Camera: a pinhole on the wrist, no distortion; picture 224 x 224 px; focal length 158.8 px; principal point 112.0 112.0 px. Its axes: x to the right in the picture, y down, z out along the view. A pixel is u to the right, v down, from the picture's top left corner.
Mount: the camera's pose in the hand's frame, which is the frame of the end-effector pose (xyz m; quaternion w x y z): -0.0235 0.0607 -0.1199 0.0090 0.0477 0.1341 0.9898
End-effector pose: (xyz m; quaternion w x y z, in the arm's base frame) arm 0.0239 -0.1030 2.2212 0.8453 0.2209 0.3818 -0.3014
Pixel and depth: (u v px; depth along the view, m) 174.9 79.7 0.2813
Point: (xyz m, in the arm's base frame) 0.1733 -0.0145 2.4208
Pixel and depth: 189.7 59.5 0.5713
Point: 0.3744 0.0271 2.7166
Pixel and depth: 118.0 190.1 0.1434
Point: 0.0557 -0.0979 2.2602
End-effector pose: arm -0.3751 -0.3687 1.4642 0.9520 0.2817 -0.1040 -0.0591
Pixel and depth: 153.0 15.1 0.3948
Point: -0.4838 -0.1269 1.8372
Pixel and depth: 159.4 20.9 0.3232
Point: -0.4768 -0.1587 1.7524
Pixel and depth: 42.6 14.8 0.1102
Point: -0.3239 -0.2276 1.5242
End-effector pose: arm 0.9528 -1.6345 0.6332 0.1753 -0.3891 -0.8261 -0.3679
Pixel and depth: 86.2 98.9 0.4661
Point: 1.0588 -1.2604 0.5852
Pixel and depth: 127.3 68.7 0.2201
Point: 1.1041 -1.5131 0.6520
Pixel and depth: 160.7 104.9 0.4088
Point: 1.1678 -1.4015 0.4741
